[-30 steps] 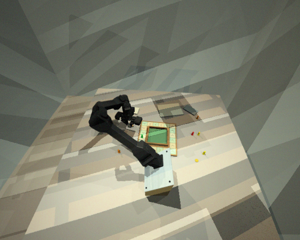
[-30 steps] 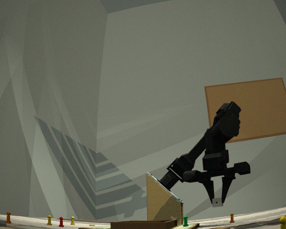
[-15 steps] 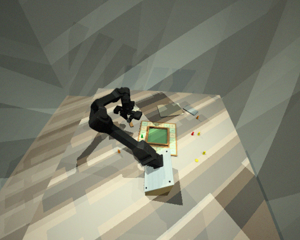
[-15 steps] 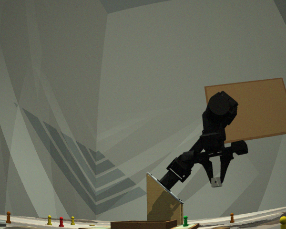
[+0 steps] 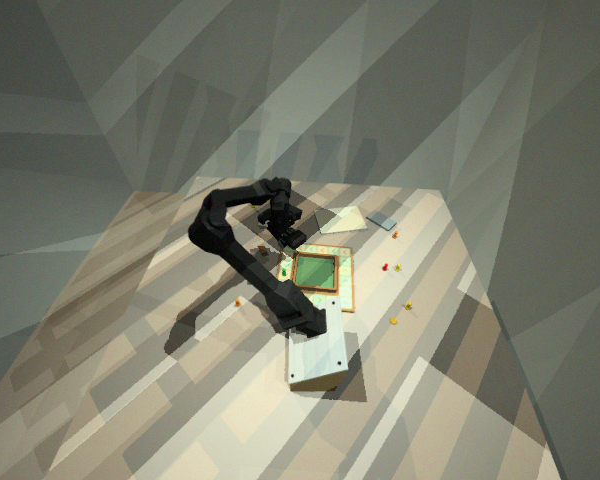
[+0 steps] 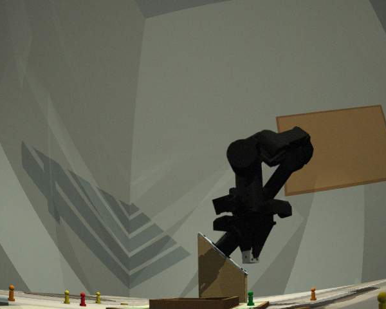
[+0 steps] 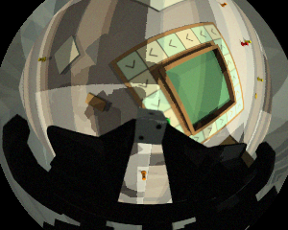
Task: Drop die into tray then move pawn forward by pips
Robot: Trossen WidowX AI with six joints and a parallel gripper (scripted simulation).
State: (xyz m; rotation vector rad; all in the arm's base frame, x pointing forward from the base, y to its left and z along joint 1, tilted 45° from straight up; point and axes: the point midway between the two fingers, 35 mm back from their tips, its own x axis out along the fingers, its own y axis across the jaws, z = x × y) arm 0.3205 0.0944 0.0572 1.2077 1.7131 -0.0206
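Now: the green pawn 60 mm behind my gripper tip, 10 mm to the right of it and 90 mm below it. From my gripper tip the other things lie so: white die right at my gripper tip; then green dice tray 50 mm behind, 120 mm to the right, 110 mm below; then pale sheet 250 mm ahead, 250 mm to the right, 110 mm below.
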